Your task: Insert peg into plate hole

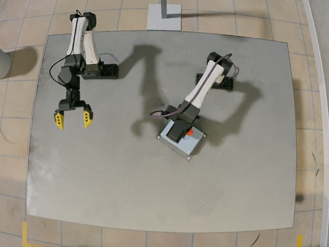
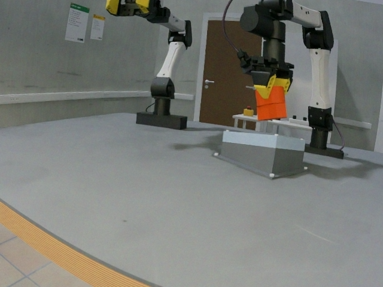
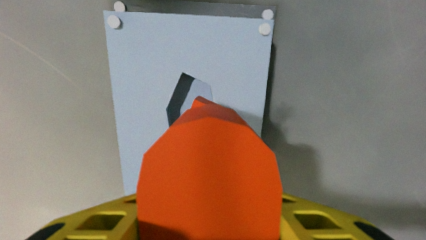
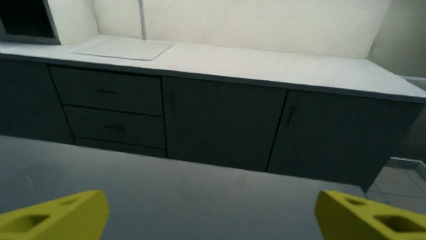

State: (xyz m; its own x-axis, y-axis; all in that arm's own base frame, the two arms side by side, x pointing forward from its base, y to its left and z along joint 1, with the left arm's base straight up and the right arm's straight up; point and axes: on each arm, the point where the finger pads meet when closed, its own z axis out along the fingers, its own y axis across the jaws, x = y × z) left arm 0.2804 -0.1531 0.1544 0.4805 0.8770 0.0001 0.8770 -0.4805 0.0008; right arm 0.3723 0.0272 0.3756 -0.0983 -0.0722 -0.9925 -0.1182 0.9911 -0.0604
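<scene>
Now: the light blue plate 11 cm below my left hand and 2 cm ahead of it. The rest, counted from my left hand: grey block (13 cm below, 2 cm ahead); orange peg (2 cm below).
</scene>
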